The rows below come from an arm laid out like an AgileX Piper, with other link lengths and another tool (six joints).
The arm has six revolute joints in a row. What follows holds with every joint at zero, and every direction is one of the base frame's. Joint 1 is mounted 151.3 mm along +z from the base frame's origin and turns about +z. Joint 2 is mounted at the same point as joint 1 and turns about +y. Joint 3 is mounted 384.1 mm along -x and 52.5 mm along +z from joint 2 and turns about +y. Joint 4 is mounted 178.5 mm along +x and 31.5 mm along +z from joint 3 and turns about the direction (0.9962, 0, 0.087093). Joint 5 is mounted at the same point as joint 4 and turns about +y. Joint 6 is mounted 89.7 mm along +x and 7.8 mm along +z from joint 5 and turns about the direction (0.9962, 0, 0.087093). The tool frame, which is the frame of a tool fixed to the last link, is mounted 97.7 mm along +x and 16.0 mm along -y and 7.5 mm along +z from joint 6; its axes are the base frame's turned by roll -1.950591, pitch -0.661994 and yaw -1.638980 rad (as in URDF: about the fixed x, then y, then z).
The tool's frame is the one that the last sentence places.
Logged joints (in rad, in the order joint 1, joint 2, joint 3, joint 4, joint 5, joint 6), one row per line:
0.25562, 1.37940, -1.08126, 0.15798, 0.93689, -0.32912
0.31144, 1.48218, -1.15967, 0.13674, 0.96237, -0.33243
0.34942, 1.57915, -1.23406, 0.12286, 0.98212, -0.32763
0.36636, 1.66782, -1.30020, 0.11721, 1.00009, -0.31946
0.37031, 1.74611, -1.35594, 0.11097, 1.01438, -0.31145
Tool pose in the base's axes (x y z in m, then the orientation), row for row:
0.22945, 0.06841, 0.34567, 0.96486, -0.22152, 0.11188, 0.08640
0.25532, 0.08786, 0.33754, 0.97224, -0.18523, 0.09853, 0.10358
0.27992, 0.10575, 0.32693, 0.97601, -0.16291, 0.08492, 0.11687
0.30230, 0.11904, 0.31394, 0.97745, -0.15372, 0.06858, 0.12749
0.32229, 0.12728, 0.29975, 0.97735, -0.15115, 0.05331, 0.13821
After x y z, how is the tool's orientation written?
As a quaternion, x y z w.
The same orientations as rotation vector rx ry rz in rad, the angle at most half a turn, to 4 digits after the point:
2.8750, -0.6601, 0.3334
2.8680, -0.5464, 0.2907
2.8571, -0.4769, 0.2486
2.8441, -0.4473, 0.1995
2.8265, -0.4371, 0.1542

